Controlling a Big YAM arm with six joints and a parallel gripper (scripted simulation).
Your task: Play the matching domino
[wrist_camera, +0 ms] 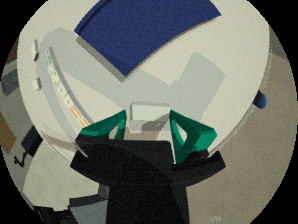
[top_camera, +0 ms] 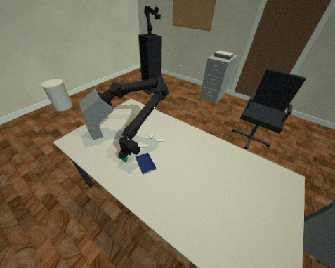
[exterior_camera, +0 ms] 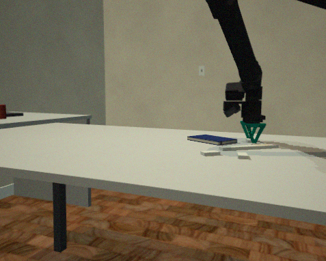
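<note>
Right now the white domino is 1 cm ahead of my hand. Round my hand: book (12 cm ahead, 9 cm to the left).
</note>
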